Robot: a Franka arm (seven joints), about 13 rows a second.
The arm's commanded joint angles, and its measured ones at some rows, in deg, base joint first. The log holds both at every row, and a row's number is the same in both.
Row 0, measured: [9.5 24.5 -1.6 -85.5 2.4 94.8 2.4]
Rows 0 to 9, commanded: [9.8 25.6 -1.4 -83.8 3.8 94.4 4.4]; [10.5 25.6 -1.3 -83.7 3.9 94.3 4.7]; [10.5 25.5 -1.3 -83.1 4.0 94.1 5.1]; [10.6 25.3 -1.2 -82.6 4.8 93.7 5.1]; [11.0 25.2 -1.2 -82.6 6.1 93.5 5.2]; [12.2 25.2 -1.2 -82.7 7.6 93.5 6.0]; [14.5 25.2 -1.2 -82.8 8.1 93.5 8.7]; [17.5 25.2 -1.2 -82.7 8.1 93.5 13.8]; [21.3 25.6 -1.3 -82.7 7.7 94.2 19.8]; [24.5 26.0 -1.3 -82.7 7.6 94.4 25.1]
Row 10, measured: [18.3 24.8 -0.6 -84.0 7.3 94.5 16.2]
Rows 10 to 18, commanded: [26.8 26.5 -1.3 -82.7 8.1 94.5 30.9]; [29.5 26.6 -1.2 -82.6 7.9 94.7 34.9]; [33.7 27.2 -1.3 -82.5 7.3 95.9 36.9]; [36.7 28.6 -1.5 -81.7 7.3 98.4 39.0]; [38.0 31.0 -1.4 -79.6 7.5 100.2 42.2]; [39.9 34.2 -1.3 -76.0 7.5 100.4 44.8]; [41.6 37.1 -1.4 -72.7 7.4 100.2 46.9]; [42.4 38.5 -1.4 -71.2 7.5 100.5 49.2]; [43.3 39.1 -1.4 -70.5 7.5 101.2 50.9]
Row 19, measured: [42.1 35.1 -0.6 -76.5 7.3 102.0 47.7]
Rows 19 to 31, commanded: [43.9 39.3 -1.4 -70.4 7.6 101.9 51.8]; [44.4 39.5 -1.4 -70.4 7.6 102.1 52.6]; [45.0 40.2 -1.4 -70.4 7.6 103.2 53.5]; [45.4 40.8 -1.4 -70.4 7.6 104.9 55.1]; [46.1 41.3 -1.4 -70.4 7.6 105.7 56.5]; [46.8 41.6 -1.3 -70.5 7.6 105.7 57.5]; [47.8 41.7 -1.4 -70.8 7.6 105.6 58.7]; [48.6 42.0 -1.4 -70.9 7.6 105.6 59.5]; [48.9 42.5 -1.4 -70.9 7.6 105.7 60.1]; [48.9 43.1 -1.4 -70.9 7.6 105.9 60.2]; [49.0 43.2 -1.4 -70.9 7.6 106.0 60.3]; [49.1 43.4 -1.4 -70.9 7.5 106.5 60.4]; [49.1 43.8 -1.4 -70.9 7.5 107.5 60.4]
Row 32, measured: [48.6 42.6 -0.7 -72.6 7.3 106.8 59.3]
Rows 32 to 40, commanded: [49.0 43.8 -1.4 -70.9 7.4 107.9 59.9]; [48.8 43.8 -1.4 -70.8 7.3 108.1 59.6]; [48.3 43.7 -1.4 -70.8 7.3 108.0 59.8]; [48.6 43.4 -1.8 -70.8 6.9 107.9 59.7]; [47.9 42.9 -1.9 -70.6 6.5 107.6 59.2]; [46.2 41.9 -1.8 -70.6 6.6 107.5 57.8]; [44.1 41.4 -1.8 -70.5 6.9 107.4 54.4]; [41.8 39.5 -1.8 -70.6 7.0 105.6 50.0]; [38.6 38.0 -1.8 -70.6 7.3 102.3 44.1]
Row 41, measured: [43.9 41.5 -2.8 -70.1 6.9 106.7 51.8]
